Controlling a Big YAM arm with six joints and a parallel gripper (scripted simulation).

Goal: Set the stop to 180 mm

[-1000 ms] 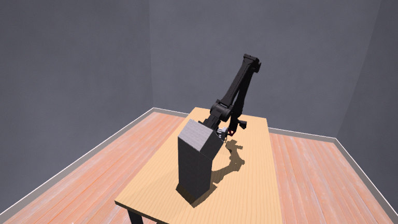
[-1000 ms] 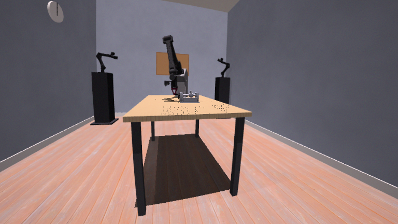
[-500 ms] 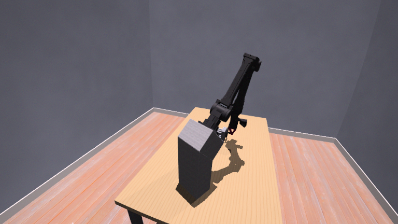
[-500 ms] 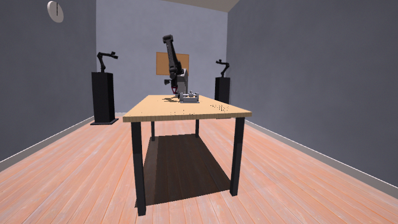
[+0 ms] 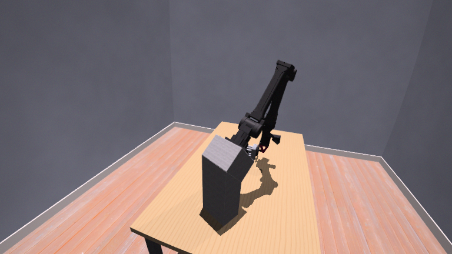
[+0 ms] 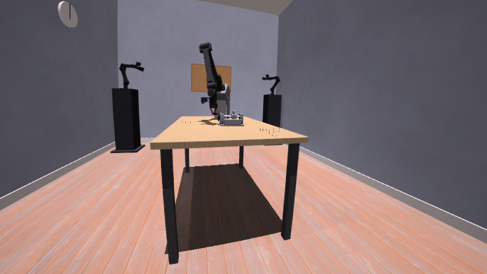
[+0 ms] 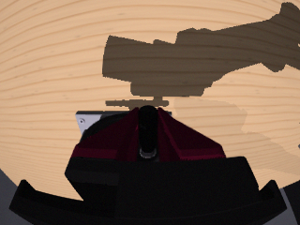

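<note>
The black handwheel handle is 1 cm to the left of my hand.
</note>
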